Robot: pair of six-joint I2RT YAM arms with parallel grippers.
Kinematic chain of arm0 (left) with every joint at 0, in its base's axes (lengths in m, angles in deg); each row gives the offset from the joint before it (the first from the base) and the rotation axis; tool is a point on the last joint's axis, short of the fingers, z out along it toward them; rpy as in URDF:
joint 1: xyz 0 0 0.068 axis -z
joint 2: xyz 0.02 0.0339 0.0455 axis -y
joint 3: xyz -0.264 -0.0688 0 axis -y
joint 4: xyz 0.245 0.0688 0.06 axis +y
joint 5: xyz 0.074 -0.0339 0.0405 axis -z
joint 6: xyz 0.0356 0 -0.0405 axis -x
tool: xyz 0 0 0 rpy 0 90 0
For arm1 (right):
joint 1: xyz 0 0 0.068 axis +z
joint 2: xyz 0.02 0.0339 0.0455 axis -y
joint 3: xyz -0.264 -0.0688 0 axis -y
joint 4: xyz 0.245 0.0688 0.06 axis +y
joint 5: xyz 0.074 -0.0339 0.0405 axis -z
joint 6: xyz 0.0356 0 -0.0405 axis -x
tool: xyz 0 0 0 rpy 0 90 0
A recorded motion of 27 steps. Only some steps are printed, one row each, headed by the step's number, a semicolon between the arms.
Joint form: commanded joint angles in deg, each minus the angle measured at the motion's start. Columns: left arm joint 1, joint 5, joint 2, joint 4, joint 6, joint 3; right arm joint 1, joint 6, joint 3, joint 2, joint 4, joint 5.
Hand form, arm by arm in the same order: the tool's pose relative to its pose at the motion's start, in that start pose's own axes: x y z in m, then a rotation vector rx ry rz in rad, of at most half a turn. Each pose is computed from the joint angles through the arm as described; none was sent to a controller.
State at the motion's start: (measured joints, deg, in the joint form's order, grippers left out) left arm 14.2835 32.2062 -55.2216 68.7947 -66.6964 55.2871; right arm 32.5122 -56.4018 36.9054 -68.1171 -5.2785 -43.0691
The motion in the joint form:
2: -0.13 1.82 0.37 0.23 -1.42 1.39; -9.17 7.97 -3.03 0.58 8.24 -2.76
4: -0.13 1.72 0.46 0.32 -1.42 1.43; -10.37 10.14 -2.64 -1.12 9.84 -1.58
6: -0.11 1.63 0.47 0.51 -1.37 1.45; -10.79 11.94 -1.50 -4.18 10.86 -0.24
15: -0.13 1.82 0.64 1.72 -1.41 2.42; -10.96 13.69 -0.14 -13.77 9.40 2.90
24: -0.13 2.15 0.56 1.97 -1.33 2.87; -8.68 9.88 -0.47 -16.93 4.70 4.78
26: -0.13 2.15 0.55 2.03 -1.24 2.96; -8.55 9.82 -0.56 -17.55 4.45 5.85
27: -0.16 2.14 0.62 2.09 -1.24 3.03; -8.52 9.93 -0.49 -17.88 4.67 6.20
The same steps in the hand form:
2: -0.0052 0.0000 -0.0064 -0.0098 -0.0376 0.0376; -0.0040 -0.0394 -0.0268 0.1132 -0.0250 0.0507
4: -0.0052 -0.0003 -0.0068 -0.0111 -0.0362 0.0380; -0.0075 -0.0479 -0.0273 0.1580 -0.0335 0.0581
6: -0.0051 -0.0007 -0.0069 -0.0093 -0.0339 0.0358; -0.0131 -0.0560 -0.0229 0.2020 -0.0298 0.0668
15: -0.0074 -0.0021 -0.0109 -0.0073 -0.0365 0.0356; -0.0224 -0.0867 -0.0048 0.3014 -0.0079 0.1204
24: -0.0087 -0.0019 -0.0124 -0.0066 -0.0425 0.0354; -0.0214 -0.0926 0.0100 0.3079 -0.0148 0.1498
26: -0.0089 -0.0019 -0.0127 -0.0068 -0.0426 0.0341; -0.0211 -0.0955 0.0114 0.3256 -0.0215 0.1534
27: -0.0091 -0.0021 -0.0132 -0.0083 -0.0428 0.0344; -0.0210 -0.0968 0.0120 0.3345 -0.0207 0.1564

